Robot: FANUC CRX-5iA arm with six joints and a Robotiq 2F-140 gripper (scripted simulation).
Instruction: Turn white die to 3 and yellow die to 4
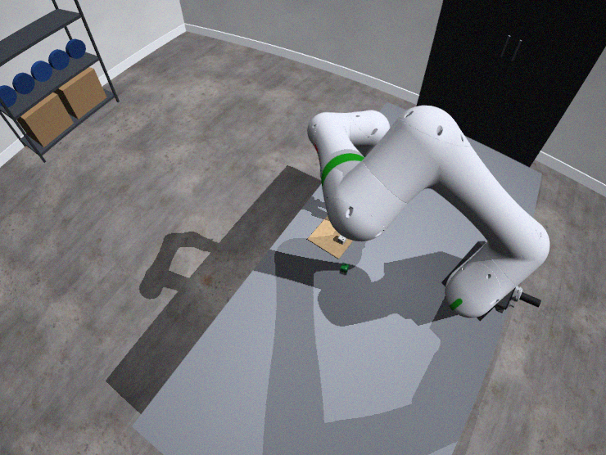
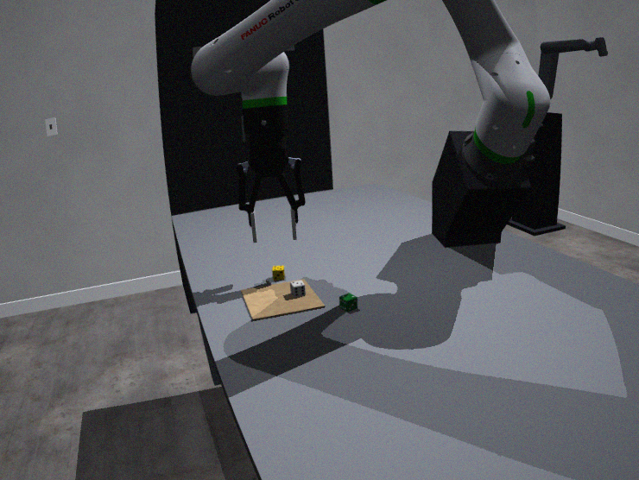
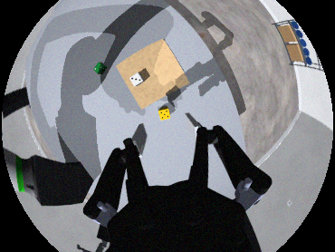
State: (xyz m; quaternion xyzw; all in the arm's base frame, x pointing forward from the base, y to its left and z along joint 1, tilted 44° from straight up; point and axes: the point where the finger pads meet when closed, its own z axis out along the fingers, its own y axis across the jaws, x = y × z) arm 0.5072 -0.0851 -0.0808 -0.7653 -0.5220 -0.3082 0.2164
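My gripper is now 11 cm above the yellow die. The rest, counted from my hand: white die 1 cm behind, 11 cm to the left, 10 cm below; then tan mat 2 cm ahead, 11 cm to the left, 12 cm below; then green die 9 cm behind, 20 cm to the left, 11 cm below.
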